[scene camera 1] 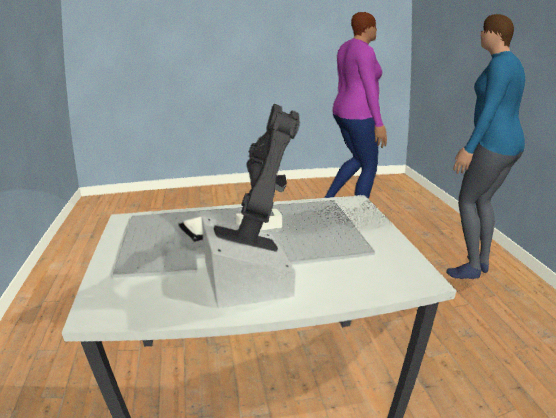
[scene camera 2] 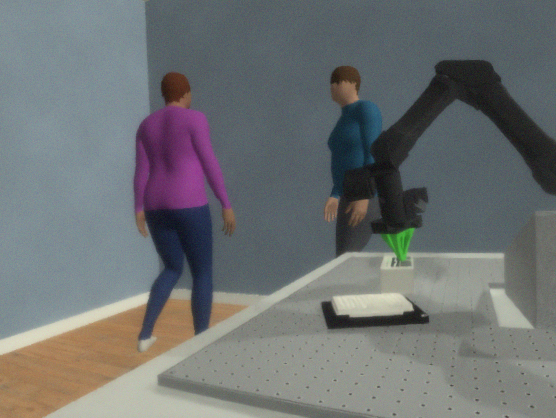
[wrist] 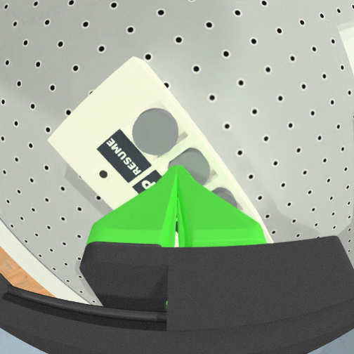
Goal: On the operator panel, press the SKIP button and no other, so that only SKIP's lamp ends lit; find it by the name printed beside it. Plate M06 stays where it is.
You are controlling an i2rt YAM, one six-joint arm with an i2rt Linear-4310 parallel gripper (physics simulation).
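Pixels of known places: gripper, fingertip midpoint: (scene camera 2: 402,260); arm's base, origin of the base link: (scene camera 1: 245,239).
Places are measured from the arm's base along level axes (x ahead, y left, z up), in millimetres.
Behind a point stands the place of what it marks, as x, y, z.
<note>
The operator panel (scene camera 1: 274,220) {294, -179, -88} (scene camera 2: 397,280) {325, -43, -94} (wrist: 95,132) is an off-white box, lying diagonally in the wrist view. Three grey round buttons show: one beside the RESUME label (wrist: 124,156), a middle button (wrist: 191,165), and a third (wrist: 225,196) partly behind the fingers. The middle label (wrist: 148,182) shows a letter P; its rest is hidden. No SKIP label can be read in full. A small dark round spot (wrist: 103,174) beside RESUME is unlit. My gripper (scene camera 2: 402,259) {316, -144, -70} (wrist: 176,174) is shut and empty, its green tips over the panel, overlapping the middle button's edge; contact cannot be told.
A pale plate (scene camera 1: 194,224) {368, 126, -97} (scene camera 2: 371,304) {362, 125, -98} rests on a black holder (scene camera 1: 188,232) {333, 155, -111} (scene camera 2: 345,323) {398, 180, -114} near the panel; no name on it is readable. Both stand on the grey perforated board (scene camera 1: 330,240) {131, -346, -122} (scene camera 2: 280,350) {473, 286, -122} (wrist: 280,125). Two people (scene camera 1: 357,80) (scene camera 1: 500,105) stand beyond the table.
</note>
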